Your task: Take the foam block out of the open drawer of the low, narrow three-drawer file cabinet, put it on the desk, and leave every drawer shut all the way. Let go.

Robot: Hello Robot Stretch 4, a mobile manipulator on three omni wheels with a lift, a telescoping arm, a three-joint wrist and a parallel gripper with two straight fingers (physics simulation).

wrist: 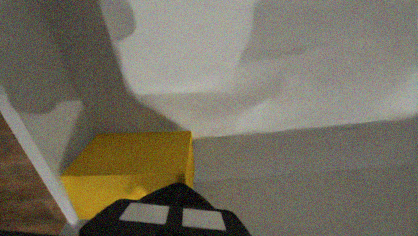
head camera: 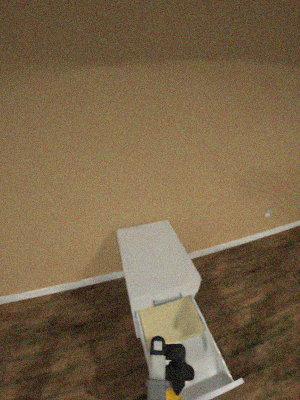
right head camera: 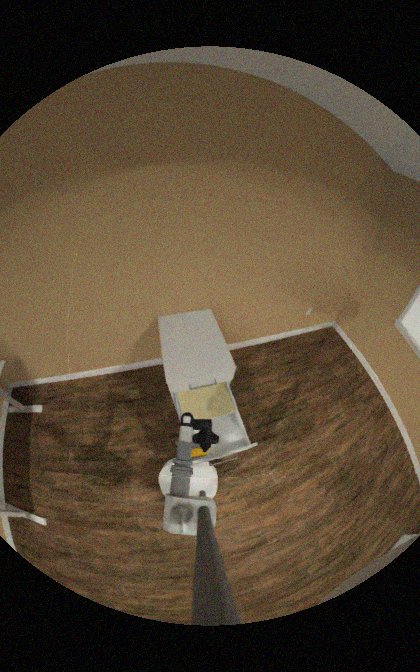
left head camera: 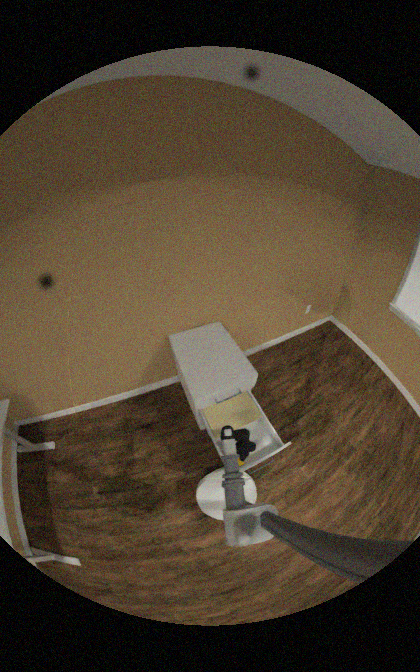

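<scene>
The low white file cabinet (head camera: 160, 265) (left head camera: 215, 365) (right head camera: 197, 345) stands against the wall with one drawer (head camera: 225, 388) (left head camera: 280, 447) (right head camera: 240, 449) pulled out. The yellow foam block (wrist: 125, 155) (head camera: 172, 394) (left head camera: 241, 462) (right head camera: 198, 452) lies in the drawer, in a corner by its front. My gripper (wrist: 177, 199) (head camera: 178, 389) (left head camera: 242, 457) (right head camera: 205, 446) is shut with its fingertips together and nothing between them. In the wrist view the fingers overlap the lower right of the block, which sits beyond and left of them. Whether they touch it I cannot tell.
A pale yellow panel (head camera: 170, 319) (left head camera: 232, 411) (right head camera: 205, 401) covers the back of the open drawer. White legs (left head camera: 42, 445) (right head camera: 27, 408) of furniture stand at the far left. A white round object (left head camera: 210, 492) (right head camera: 205, 480) is below my arm, near the drawer front. The wall is behind the cabinet.
</scene>
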